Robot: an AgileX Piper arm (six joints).
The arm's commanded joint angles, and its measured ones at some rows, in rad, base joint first. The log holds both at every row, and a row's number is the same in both.
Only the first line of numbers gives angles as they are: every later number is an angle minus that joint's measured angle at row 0.
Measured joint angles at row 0:
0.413 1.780 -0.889 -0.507 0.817 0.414
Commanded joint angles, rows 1 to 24:
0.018 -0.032 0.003 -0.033 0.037 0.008
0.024 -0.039 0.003 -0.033 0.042 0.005
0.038 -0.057 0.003 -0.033 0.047 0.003
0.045 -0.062 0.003 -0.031 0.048 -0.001
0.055 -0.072 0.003 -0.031 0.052 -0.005
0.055 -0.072 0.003 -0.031 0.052 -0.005
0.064 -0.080 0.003 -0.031 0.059 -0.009
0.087 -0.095 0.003 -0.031 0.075 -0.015
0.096 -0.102 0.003 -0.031 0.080 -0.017
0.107 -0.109 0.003 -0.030 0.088 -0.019
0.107 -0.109 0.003 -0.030 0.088 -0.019
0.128 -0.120 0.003 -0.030 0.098 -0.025
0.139 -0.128 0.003 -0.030 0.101 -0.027
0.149 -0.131 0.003 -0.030 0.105 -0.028
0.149 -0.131 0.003 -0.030 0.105 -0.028
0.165 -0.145 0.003 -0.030 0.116 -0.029
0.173 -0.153 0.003 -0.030 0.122 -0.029
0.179 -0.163 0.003 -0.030 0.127 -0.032
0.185 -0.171 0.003 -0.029 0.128 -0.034
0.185 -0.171 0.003 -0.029 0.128 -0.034
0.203 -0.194 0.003 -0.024 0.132 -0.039
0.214 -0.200 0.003 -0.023 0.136 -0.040
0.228 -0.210 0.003 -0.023 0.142 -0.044
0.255 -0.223 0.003 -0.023 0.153 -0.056
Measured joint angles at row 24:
0.223 -0.198 0.000 -0.005 0.123 -0.030
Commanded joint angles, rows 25 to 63:
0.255 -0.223 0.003 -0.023 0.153 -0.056
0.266 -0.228 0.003 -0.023 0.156 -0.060
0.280 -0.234 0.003 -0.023 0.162 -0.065
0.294 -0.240 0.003 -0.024 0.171 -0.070
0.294 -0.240 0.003 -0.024 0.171 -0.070
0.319 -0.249 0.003 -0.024 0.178 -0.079
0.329 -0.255 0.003 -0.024 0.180 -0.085
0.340 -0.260 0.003 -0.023 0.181 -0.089
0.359 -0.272 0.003 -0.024 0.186 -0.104
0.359 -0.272 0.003 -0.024 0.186 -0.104
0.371 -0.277 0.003 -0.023 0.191 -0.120
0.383 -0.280 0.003 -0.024 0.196 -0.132
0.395 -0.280 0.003 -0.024 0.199 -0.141
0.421 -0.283 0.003 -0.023 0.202 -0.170
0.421 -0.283 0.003 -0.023 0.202 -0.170
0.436 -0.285 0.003 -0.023 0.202 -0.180
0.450 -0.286 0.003 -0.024 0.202 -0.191
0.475 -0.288 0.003 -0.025 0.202 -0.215
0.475 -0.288 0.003 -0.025 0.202 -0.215
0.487 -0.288 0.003 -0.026 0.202 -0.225
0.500 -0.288 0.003 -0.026 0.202 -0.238
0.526 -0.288 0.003 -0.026 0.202 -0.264
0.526 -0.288 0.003 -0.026 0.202 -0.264
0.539 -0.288 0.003 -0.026 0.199 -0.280
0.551 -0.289 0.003 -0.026 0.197 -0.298
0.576 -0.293 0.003 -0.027 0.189 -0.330
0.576 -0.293 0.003 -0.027 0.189 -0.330
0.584 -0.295 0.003 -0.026 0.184 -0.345
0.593 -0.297 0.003 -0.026 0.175 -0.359
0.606 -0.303 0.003 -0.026 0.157 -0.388
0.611 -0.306 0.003 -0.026 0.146 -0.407
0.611 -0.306 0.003 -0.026 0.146 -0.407
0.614 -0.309 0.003 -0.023 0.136 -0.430
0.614 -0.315 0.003 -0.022 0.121 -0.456
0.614 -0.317 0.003 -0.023 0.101 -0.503
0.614 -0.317 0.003 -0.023 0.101 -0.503
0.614 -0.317 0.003 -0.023 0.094 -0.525
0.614 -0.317 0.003 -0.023 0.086 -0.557
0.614 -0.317 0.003 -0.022 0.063 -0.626
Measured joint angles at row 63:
0.610 -0.304 0.002 0.009 0.093 -0.527
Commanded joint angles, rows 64 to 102:
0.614 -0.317 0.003 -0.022 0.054 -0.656
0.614 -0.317 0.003 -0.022 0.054 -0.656
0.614 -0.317 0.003 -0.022 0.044 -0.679
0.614 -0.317 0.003 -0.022 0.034 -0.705
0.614 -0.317 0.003 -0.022 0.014 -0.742
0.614 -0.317 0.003 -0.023 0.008 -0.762
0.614 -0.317 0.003 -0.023 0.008 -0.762
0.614 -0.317 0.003 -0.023 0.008 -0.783
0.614 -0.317 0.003 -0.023 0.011 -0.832
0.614 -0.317 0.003 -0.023 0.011 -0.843
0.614 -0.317 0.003 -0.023 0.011 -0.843
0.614 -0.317 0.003 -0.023 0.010 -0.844
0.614 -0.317 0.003 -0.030 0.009 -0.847
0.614 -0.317 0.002 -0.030 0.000 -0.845
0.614 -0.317 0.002 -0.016 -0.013 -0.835
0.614 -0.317 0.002 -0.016 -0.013 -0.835
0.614 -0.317 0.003 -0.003 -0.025 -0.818
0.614 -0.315 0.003 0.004 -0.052 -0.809
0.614 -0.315 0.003 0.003 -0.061 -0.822
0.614 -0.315 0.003 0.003 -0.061 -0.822
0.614 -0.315 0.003 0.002 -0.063 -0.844
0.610 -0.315 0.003 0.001 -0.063 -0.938
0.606 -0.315 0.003 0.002 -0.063 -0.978
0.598 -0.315 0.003 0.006 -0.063 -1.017
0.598 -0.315 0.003 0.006 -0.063 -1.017
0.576 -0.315 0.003 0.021 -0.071 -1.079
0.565 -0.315 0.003 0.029 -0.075 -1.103
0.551 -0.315 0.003 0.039 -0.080 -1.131
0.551 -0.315 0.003 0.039 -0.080 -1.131
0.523 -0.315 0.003 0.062 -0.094 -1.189
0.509 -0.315 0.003 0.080 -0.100 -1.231
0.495 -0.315 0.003 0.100 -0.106 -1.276
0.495 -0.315 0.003 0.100 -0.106 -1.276
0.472 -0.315 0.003 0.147 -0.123 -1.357
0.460 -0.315 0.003 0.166 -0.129 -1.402
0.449 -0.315 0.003 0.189 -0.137 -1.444
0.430 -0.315 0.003 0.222 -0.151 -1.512
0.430 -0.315 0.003 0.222 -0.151 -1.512
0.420 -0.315 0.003 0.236 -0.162 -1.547
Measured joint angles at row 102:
0.446 -0.304 0.002 0.199 -0.116 -1.437
